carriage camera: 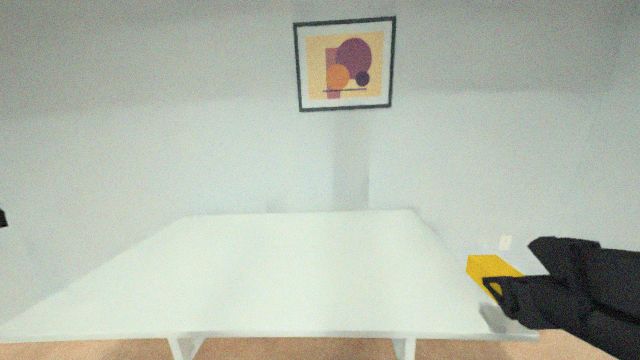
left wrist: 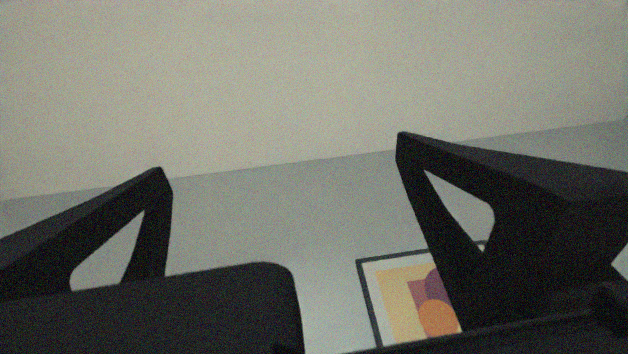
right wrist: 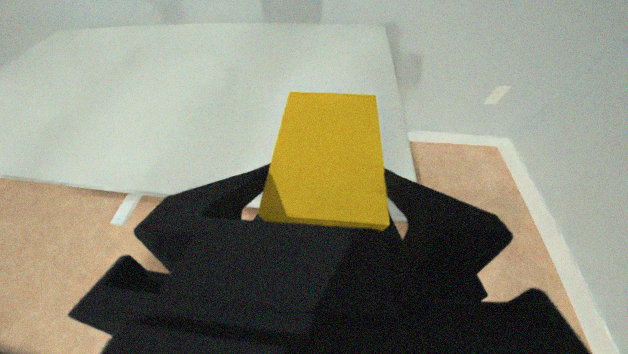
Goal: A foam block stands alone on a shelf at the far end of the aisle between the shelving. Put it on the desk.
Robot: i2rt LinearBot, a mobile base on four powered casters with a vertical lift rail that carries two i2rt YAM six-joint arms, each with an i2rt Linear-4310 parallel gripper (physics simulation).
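Places are measured from the left arm's base along level axes (x ahead, y left, z up), in millimetres.
Pixels of known places: left gripper, fingertip midpoint: (left wrist: 284, 162); right gripper, fingertip midpoint: (carriage camera: 498, 280) (right wrist: 326, 169).
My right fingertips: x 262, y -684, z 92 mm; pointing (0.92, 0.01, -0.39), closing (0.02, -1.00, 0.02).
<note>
Ahead of a thing's pixels: the offset from my right fingertips to its top centre. "spot": to the spot under its first point. Level surfaces: height alone.
A yellow foam block @[dx +2, dy +0, dz +26 mm] (carriage camera: 482, 266) (right wrist: 330, 155) is held between the fingers of my right gripper (carriage camera: 492, 287) (right wrist: 326, 169). In the carriage view it is at the right, over the right front part of the white desk @[dz -208 mm] (carriage camera: 250, 270) (right wrist: 175, 100), with a grey shadow on the desk top below it. The block appears raised above the desk top; the exact gap is hard to tell. My left gripper (left wrist: 284, 162) is open and empty, pointing at the upper wall and ceiling. In the carriage view a small dark tip of the left arm shows at the left edge.
A framed picture (carriage camera: 345, 105) (left wrist: 367, 300) hangs on the wall behind the desk. A wall outlet @[dx +900, dy -898, dz -471 mm] (carriage camera: 505, 242) (right wrist: 497, 94) is to the right of the desk. Desk legs @[spot: dx +388, dy -34, dz -780 mm] (carriage camera: 409, 348) (right wrist: 126, 209) stand on the tan floor @[dz -928 mm] (right wrist: 50, 240). A white baseboard (right wrist: 550, 225) runs along the right wall.
</note>
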